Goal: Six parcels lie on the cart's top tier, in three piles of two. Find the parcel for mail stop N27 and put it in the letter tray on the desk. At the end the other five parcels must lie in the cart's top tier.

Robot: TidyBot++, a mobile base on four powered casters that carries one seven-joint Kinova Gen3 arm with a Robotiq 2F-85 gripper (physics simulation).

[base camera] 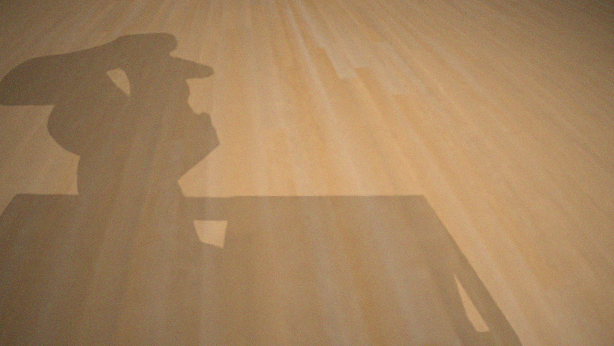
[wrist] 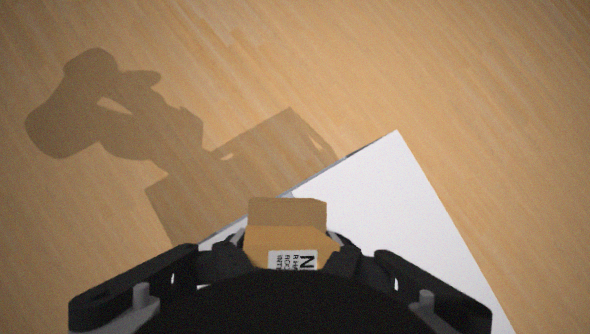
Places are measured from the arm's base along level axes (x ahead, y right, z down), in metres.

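Pixels of known places: gripper, fingertip midpoint: (wrist: 286,241).
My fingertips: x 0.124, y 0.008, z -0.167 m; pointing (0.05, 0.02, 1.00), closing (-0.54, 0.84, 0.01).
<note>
Behind a point stands the place of what it marks.
A brown cardboard parcel (wrist: 285,237) {x 0.138, y 0.016, z -0.213 m} is held between the fingertips of my gripper (wrist: 286,241) {x 0.124, y 0.008, z -0.167 m} at the bottom middle of the wrist view. Its white label shows a large N; the rest of the mail stop is hidden behind the black gripper body. The gripper is shut on this parcel, above the robot's white base top. The cart, the other parcels, the desk and the letter tray do not show in either view.
The white top of the mobile base (wrist: 400,200) {x 0.041, y 0.186, z 0.014 m} spreads below and right of the parcel in the wrist view. Wooden floor (base camera: 350,125) {x 0.575, y 0.092, z 0.397 m} (wrist: 475,75) {x 0.161, y 0.909, z 0.397 m} surrounds it. Shadows of the arm and base lie on the floor in both views.
</note>
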